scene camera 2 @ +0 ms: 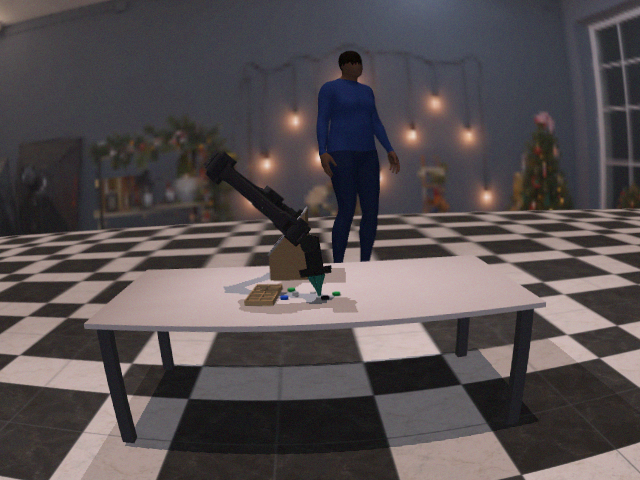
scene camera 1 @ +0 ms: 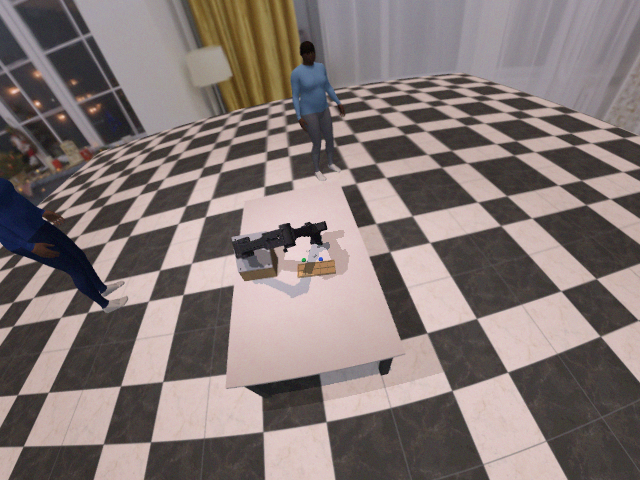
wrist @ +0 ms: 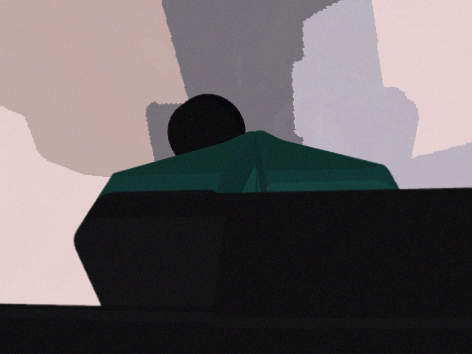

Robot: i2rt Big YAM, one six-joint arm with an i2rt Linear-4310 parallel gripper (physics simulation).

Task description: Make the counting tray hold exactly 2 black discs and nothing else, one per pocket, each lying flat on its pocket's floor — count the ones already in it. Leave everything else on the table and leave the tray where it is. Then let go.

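The counting tray [scene camera 1: 316,275] [scene camera 2: 255,303] is a tan wooden grid of pockets on the table; its pockets are too small here to tell what they hold. A black disc [scene camera 2: 325,297] [wrist: 206,121] lies flat on the table. My gripper [scene camera 2: 318,295] [wrist: 256,147] is shut with nothing between its green fingers. Its tips are low over the table, right beside the black disc; in the wrist view they hide the disc's lower edge. I cannot tell if they touch it. No second black disc can be made out.
A blue disc [scene camera 1: 320,259] [scene camera 2: 284,297] and a green disc [scene camera 1: 303,259] [scene camera 2: 291,289] lie close beside the tray, with a pale grey disc [scene camera 2: 295,293] near them. Another green disc [scene camera 2: 336,293] lies just beyond the black one. The arm's base block [scene camera 1: 258,273] [scene camera 2: 285,263] stands on the table.
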